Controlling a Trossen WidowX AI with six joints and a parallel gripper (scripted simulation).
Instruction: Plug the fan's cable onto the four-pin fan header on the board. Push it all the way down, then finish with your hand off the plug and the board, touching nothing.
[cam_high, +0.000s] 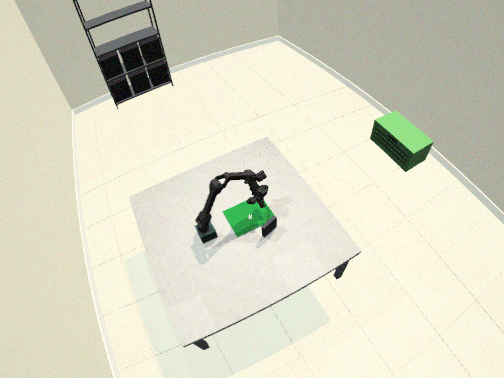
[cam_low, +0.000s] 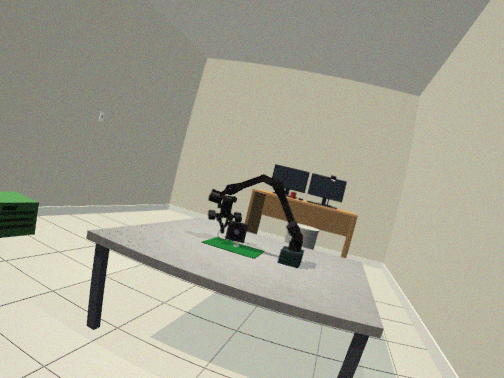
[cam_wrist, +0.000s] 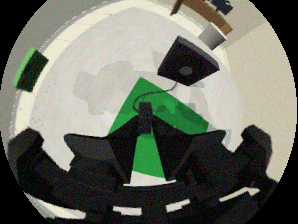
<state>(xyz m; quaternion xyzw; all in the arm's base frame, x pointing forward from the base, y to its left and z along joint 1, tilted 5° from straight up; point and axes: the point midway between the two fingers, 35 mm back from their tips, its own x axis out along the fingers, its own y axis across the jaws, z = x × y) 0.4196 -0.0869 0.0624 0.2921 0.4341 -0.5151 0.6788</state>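
The green circuit board is 10 cm below my gripper tip, 9 cm behind it and 4 cm to the left of it. Also, from my gripper tip: black fan: 14 cm to the right, 7 cm behind, 3 cm below; then white header: 10 cm behind, 9 cm below, 2 cm to the left; then black plug: 1 cm below.
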